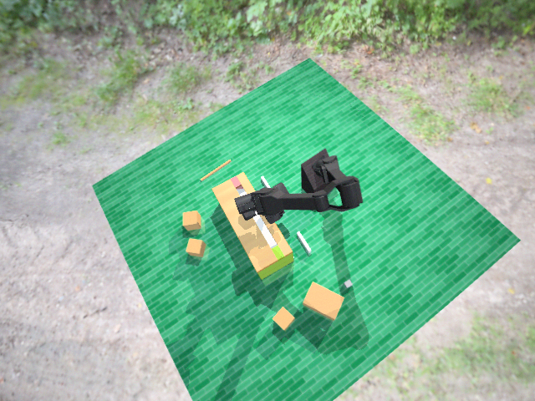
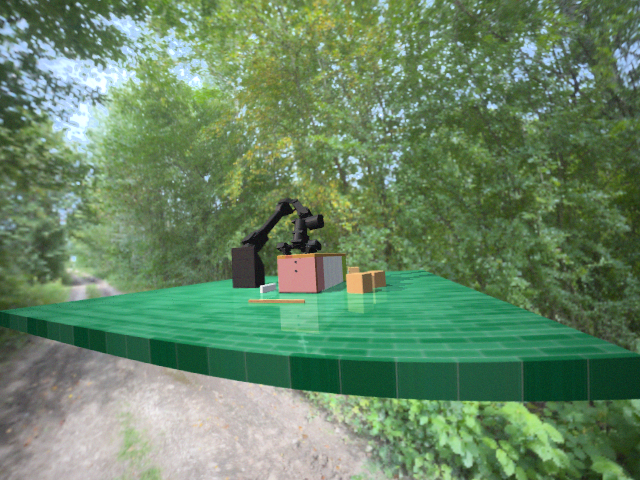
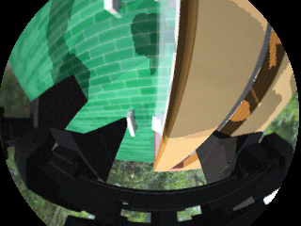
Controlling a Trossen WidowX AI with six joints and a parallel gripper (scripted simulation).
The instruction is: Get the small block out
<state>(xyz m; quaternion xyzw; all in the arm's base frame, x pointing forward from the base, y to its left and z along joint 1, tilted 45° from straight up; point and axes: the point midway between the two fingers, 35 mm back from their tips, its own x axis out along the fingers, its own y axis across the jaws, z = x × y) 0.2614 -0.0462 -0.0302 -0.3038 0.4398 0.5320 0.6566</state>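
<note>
The red block is 50 mm ahead of my gripper tip and 30 mm to the right of it. From my gripper tip the other things lie so: flat tan block (410 mm to the left, 90 mm ahead, 60 mm below); thin wooden stick (320 mm to the right, 80 mm below, 20 mm ahead); tiny grey piece (430 mm to the left, 80 mm below, 30 mm behind).
</note>
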